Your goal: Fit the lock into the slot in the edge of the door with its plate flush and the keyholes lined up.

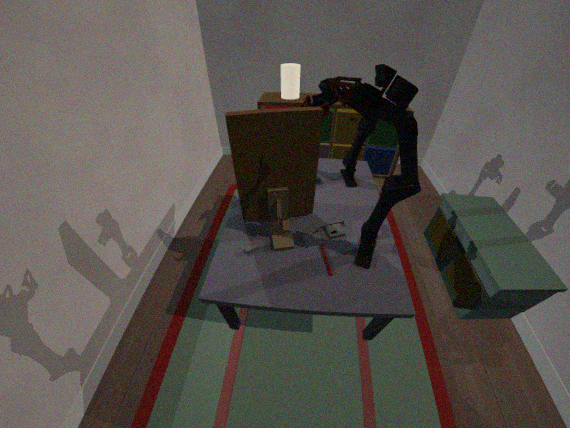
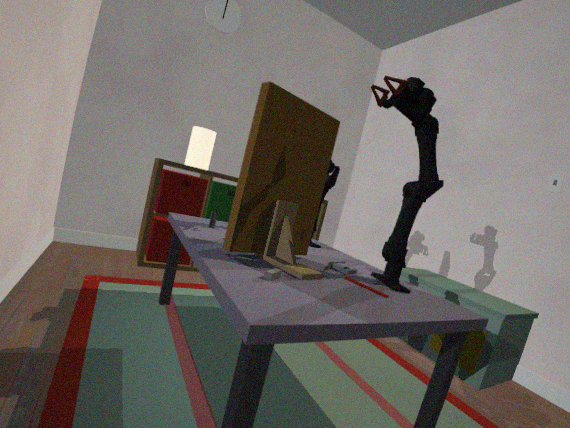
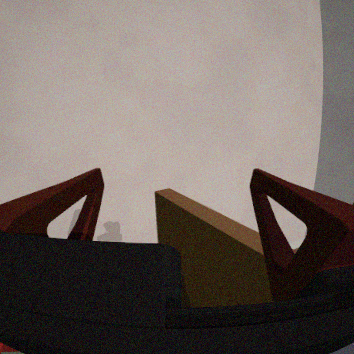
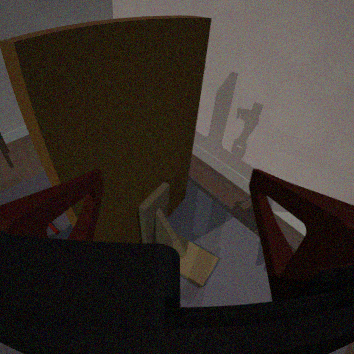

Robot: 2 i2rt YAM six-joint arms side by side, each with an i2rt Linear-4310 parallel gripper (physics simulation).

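Places are measured from the left arm's base along level axes (x ahead, y left, z up), in centimetres.
Pixels of known places: left gripper, between the fingertips: [image 1: 332,80] [image 2: 377,81] [image 3: 176,176]; right gripper, between the fingertips: [image 4: 176,176]; left arm's base, origin of its link: [image 1: 365,251] [image 2: 389,283]; right arm's base, origin of its link: [image 1: 348,178].
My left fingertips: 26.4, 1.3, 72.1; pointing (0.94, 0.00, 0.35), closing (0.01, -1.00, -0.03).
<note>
Ahead of a thing's pixels: the offset from my left fingertips to its middle, as dx, dy, dz. "pt": to the spot under its first point. Level surfaces: height alone.
The brown door @[+23.0, -5.7, -42.2] [image 1: 277,155] [image 2: 287,170] [image 3: 215,270] [image 4: 115,115] stands upright on the table @[dz -72.1] [image 1: 310,295] [image 2: 365,320]. The small grey lock @[-8.9, -7.7, -71.0] [image 1: 334,230] [image 2: 341,268] lies on the table near the door's foot. A small dark keyhole @[pt +10.0, -12.0, -61.4] [image 2: 303,233] shows low in the door; the edge slot cannot be made out. My left gripper [image 2: 379,82] [image 3: 176,176] is open and empty, high beside the door. My right gripper [image 4: 176,176] is open and empty, raised beyond the door, with the door's far face in front of it.
Wooden feet [image 1: 283,242] [image 2: 300,271] [image 4: 200,265] support the door on both sides. A red rod @[-9.7, +11.3, -71.8] [image 1: 326,260] [image 2: 366,287] lies near the left arm's base. A small grey block @[+24.5, +20.1, -71.0] [image 2: 272,273] lies by the near foot. A green cabinet [image 1: 505,240] stands at the right.
</note>
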